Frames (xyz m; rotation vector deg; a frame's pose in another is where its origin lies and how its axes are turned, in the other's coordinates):
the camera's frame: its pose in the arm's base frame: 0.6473 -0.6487 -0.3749 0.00 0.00 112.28
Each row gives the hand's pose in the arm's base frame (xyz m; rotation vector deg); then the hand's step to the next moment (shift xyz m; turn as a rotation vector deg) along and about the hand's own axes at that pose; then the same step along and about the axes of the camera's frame.
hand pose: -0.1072 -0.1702 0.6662 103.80 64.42 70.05
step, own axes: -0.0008 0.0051 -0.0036 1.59 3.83 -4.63
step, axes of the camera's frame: -0.0016 0.0029 0.0054 1.30 2.67 5.46
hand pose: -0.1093 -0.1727 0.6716 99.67 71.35 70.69
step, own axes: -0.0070 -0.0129 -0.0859 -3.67 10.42 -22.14
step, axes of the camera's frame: 0.0295 0.0806 0.0154 0.17 19.23 15.57
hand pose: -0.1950 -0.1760 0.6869 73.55 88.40 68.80
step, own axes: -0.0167 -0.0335 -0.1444 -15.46 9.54 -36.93
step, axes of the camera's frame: 0.0136 0.1485 0.0033 -8.44 35.86 18.35
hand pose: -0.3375 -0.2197 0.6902 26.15 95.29 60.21
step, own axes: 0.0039 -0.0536 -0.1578 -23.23 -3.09 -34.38
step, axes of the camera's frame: -0.0331 0.1587 -0.0389 -21.97 33.10 12.36
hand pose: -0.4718 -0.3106 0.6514 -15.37 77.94 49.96
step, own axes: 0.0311 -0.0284 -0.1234 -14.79 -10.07 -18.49
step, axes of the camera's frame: -0.0514 0.0997 -0.0665 -20.03 14.93 6.17
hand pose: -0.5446 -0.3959 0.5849 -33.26 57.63 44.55
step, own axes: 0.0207 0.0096 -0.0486 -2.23 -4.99 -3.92
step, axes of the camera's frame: -0.0122 0.0334 -0.0402 -6.55 1.35 0.72
